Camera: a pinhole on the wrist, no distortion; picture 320 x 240 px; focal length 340.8 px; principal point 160.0 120.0 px. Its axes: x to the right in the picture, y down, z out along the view. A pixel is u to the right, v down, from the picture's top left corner.
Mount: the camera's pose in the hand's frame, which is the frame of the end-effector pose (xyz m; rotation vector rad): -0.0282 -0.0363 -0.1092 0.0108 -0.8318 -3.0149
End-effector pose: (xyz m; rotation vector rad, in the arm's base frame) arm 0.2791 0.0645 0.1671 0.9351 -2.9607 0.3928
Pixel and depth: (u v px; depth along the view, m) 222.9 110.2 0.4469
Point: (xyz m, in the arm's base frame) 0.2762 0.2251 -0.1494
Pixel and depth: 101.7 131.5 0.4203
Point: 0.1679 0.1126 -0.1197
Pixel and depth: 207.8 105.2 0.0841
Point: 0.3047 0.1047 0.1990
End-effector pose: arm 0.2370 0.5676 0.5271 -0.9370 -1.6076 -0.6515
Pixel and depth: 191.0 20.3 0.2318
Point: 0.3301 0.6750 0.4543
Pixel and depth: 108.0 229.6 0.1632
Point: 0.2088 0.6150 0.5089
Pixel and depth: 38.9 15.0 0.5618
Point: 0.4129 1.0529 0.5923
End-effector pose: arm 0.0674 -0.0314 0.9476 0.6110 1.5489 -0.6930
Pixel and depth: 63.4 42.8 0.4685
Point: 0.4374 -0.0077 0.8151
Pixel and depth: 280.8 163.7 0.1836
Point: 0.1434 -0.0495 1.0364
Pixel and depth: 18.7 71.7 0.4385
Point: 0.3926 -0.0417 0.7697
